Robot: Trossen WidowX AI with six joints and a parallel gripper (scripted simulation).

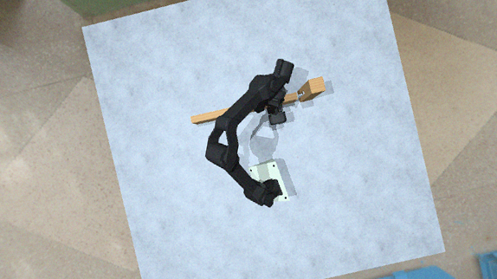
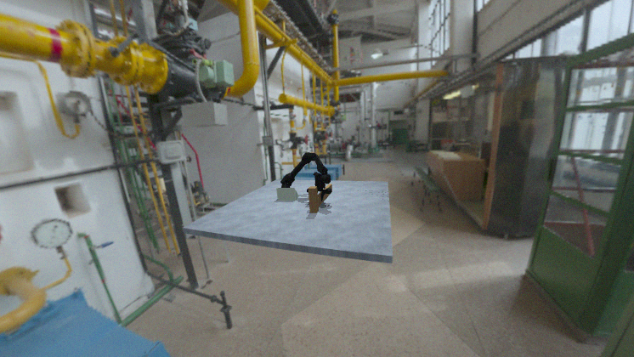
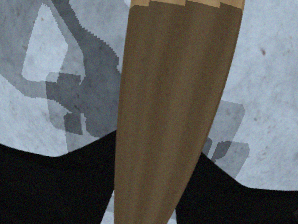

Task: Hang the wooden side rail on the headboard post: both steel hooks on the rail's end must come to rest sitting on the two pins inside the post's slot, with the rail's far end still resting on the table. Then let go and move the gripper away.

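The wooden headboard post lies 140 mm to the right of my gripper tip, 50 mm above it and 20 mm behind it.
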